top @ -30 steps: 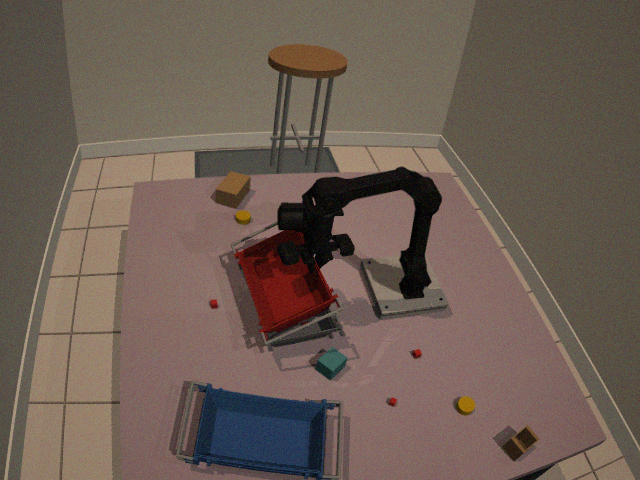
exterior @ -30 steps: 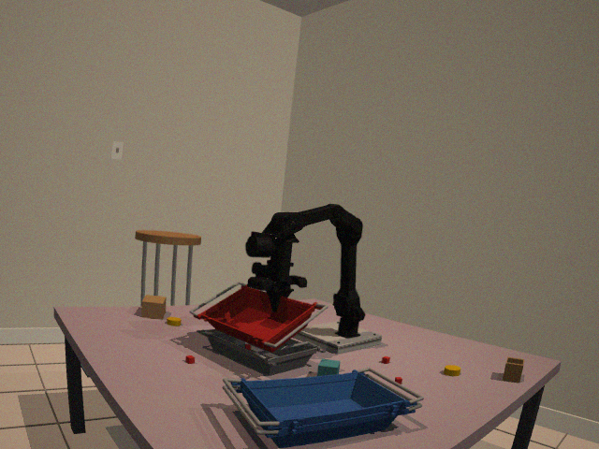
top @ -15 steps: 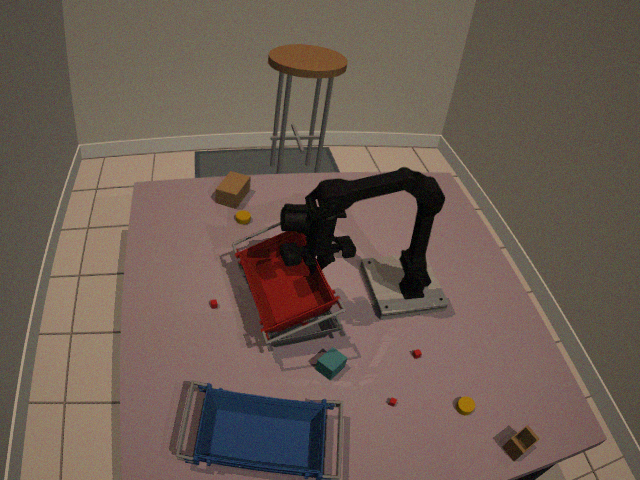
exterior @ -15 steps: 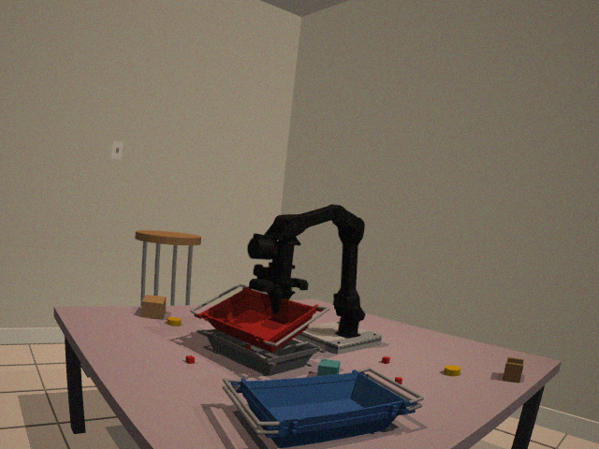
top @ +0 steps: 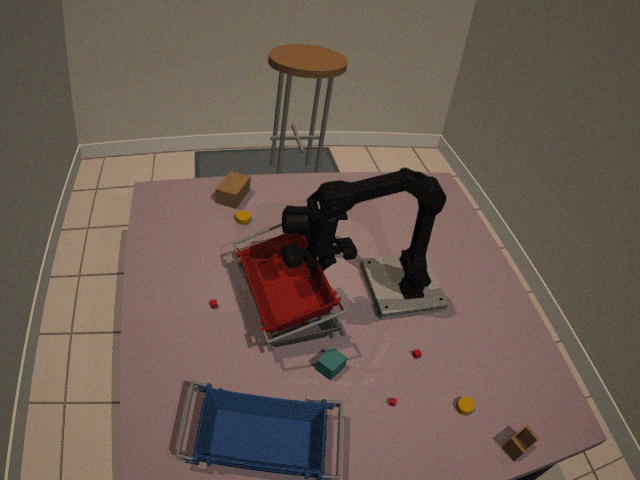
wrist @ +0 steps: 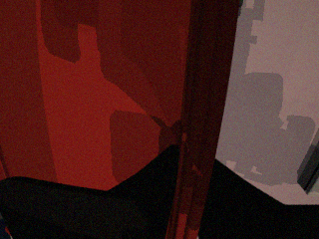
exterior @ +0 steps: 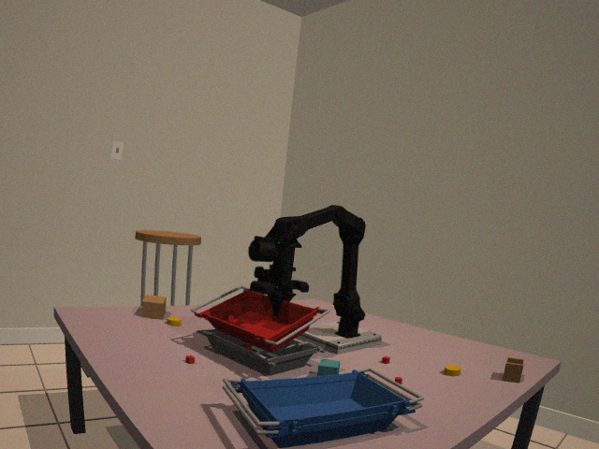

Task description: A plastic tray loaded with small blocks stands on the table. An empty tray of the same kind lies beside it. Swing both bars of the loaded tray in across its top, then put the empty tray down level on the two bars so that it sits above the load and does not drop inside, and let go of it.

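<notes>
My gripper tip is now 80 mm short of the red tray, 10 mm to the right of it and 10 mm below it. The rest, counted from my gripper tip: teal cube (220 mm to the left, 100 mm below, 10 mm behind); small brown box (570 mm to the left, 450 mm behind, 110 mm below); tan box (510 mm to the right, 180 mm ahead, 90 mm below).
</notes>
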